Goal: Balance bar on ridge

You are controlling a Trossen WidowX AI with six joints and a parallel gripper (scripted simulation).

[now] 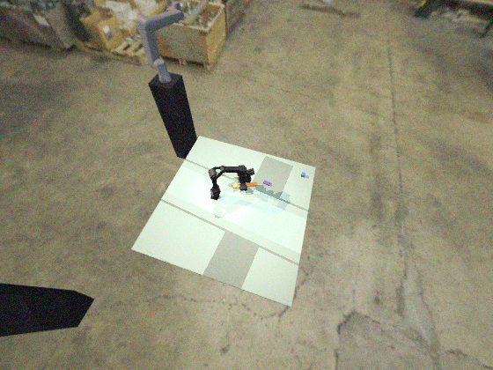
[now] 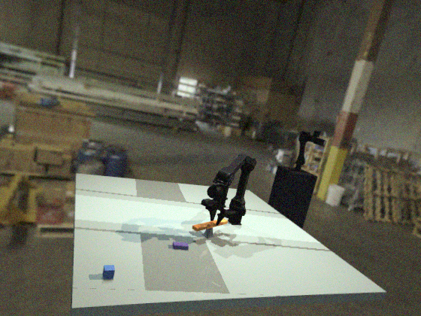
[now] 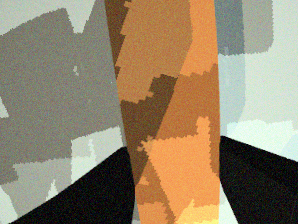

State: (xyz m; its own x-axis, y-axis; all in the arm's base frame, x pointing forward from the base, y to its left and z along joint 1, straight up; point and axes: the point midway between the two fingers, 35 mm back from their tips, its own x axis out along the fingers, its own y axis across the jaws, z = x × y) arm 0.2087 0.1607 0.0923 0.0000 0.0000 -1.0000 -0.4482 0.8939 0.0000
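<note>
My gripper tip is now 3 cm short of the orange bar and 1 cm to the right of it. From my gripper tip the other things lie so: blue cube 53 cm ahead, 34 cm to the left, 4 cm below; then purple block 21 cm ahead, 13 cm to the left, 5 cm below.
</note>
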